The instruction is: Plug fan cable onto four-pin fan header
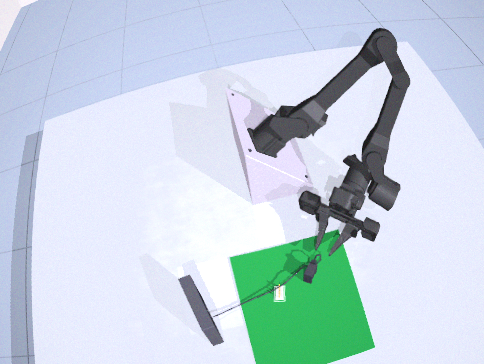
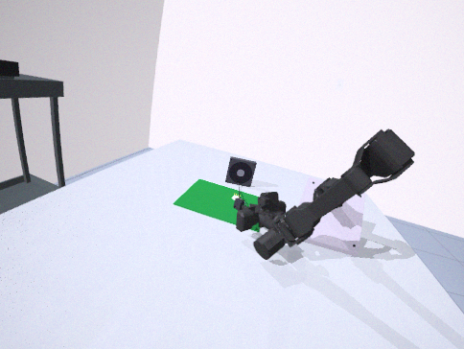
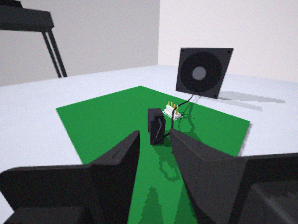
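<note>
My gripper tip is 20 mm short of the dark fan plug, 30 mm to the left of it and 20 mm above it. Also, from my gripper tip: green board 80 mm ahead, 70 mm to the right, 60 mm below; white four-pin header 40 mm ahead, 110 mm to the right, 50 mm below; dark fan 50 mm ahead, 250 mm to the right, 10 mm above.
</note>
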